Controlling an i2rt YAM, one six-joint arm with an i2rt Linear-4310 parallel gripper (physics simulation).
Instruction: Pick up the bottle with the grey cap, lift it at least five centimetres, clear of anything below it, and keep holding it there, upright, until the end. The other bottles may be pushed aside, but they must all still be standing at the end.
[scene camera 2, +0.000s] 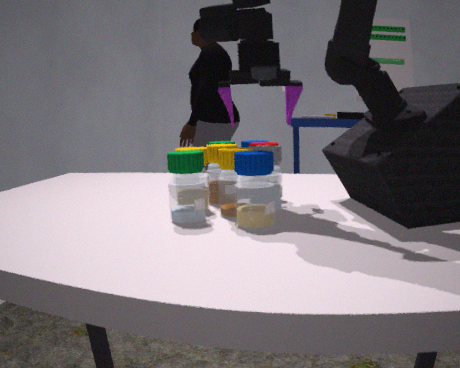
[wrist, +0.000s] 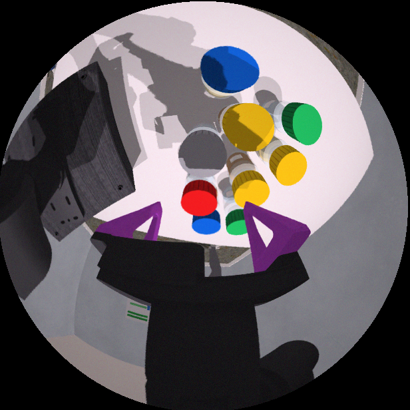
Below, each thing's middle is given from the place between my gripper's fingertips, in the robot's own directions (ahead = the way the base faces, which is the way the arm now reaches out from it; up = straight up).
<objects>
The blue-capped bottle (scene camera 2: 254, 189) lies 150 mm to the left of my hand, 90 mm below it and 10 mm behind it.
</objects>
